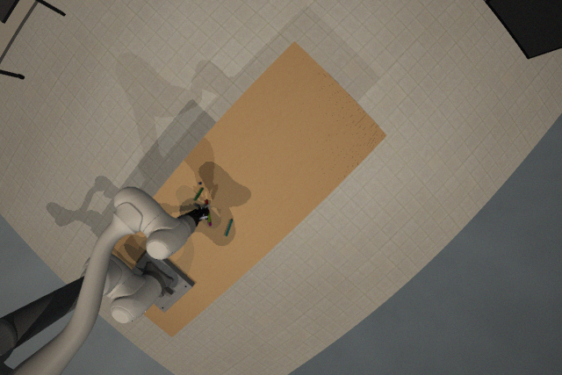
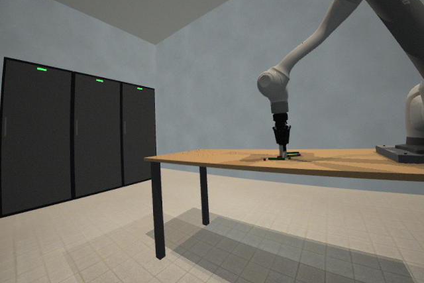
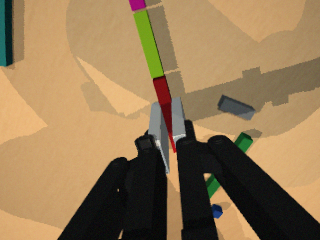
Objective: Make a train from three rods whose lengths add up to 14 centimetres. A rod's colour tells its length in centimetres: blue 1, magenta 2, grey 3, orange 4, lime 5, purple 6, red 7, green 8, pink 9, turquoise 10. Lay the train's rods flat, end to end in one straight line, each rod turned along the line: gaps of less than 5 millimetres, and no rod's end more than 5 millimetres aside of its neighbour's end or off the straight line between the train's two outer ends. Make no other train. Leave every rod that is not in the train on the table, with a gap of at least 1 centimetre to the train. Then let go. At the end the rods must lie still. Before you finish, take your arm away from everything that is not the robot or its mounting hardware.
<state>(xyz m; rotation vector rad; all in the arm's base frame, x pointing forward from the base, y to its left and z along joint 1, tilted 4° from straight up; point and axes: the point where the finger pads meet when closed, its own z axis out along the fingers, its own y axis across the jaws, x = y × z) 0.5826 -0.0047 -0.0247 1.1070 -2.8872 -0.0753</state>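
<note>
Right now my hand is 3 cm above the red rod. The rest, counted from my hand: grey rod (3 cm behind, 5 cm to the left, 3 cm below); lime rod (5 cm behind, 4 cm to the right, 3 cm below); green rod (3 cm ahead, 7 cm to the left, 3 cm below).
</note>
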